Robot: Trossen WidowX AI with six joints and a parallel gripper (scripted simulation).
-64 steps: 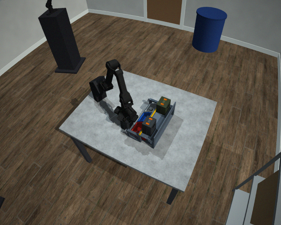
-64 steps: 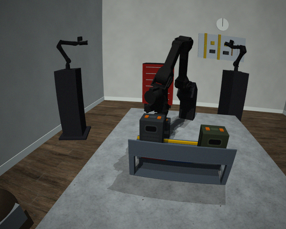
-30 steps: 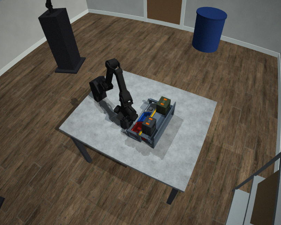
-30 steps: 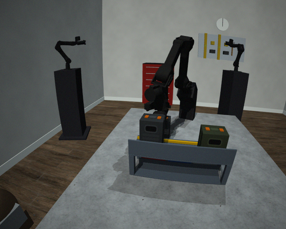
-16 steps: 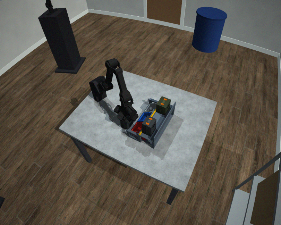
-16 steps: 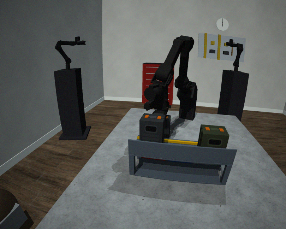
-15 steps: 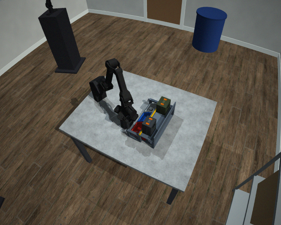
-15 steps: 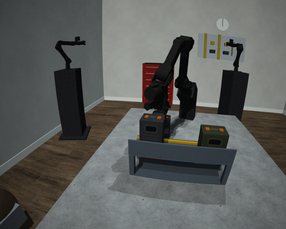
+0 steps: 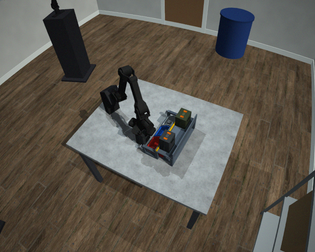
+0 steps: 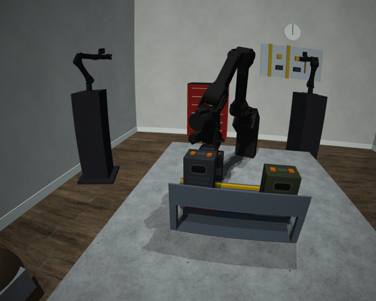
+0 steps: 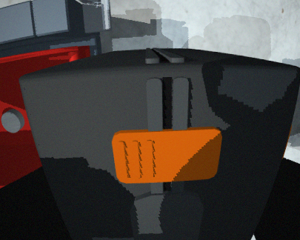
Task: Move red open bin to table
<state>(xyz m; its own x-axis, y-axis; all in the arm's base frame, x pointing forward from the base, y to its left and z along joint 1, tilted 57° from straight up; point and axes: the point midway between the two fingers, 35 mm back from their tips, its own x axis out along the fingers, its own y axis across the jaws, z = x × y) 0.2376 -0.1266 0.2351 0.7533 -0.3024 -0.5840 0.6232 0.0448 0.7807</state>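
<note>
Right now my hand is 11 cm short of the red open bin, 4 cm to the left of it and 10 cm above it. The rest, counted from my hand: yellow rail (18 cm ahead, 5 cm to the left, 3 cm below); grey bin (19 cm ahead, 17 cm to the left, 10 cm below); blue bin (15 cm ahead, 6 cm to the left, 10 cm below).
</note>
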